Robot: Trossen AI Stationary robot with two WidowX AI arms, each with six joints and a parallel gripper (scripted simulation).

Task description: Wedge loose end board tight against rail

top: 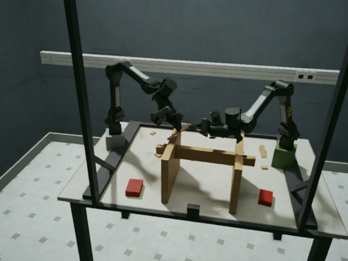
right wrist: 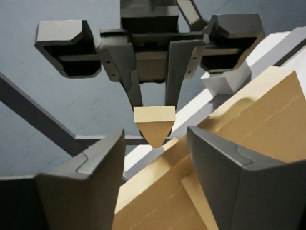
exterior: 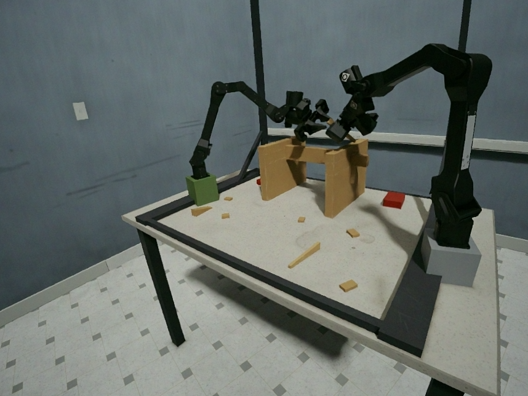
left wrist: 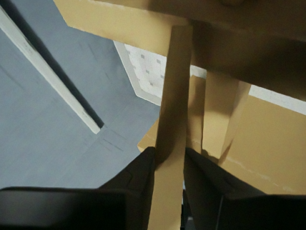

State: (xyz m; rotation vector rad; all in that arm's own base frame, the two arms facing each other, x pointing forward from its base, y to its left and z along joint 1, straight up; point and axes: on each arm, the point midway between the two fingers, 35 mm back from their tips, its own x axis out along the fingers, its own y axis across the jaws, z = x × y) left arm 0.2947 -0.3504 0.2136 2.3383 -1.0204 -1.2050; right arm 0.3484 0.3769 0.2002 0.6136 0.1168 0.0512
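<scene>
Now: right hand 13 cm above the wooden rail and 4 cm to the left of it.
</scene>
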